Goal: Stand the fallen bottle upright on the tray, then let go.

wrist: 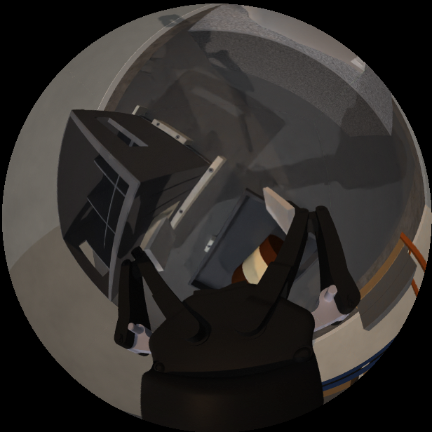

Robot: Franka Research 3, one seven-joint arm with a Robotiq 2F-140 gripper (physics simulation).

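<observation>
A brown bottle with a cream label lies on its side on the dark tray. Part of the bottle is hidden behind my right-hand finger and the gripper body. My gripper is open wide, with nothing between its fingers. The right-hand finger is over the tray beside the bottle, and the left-hand finger is off the tray's left side, near the dark box. The tray's right part is partly hidden by the finger.
A dark box-like rack with compartments stands at the left, with light metal strips along its near side. The grey table top stretches behind the tray. Orange and grey parts show at the right edge, and blue strips at the lower right.
</observation>
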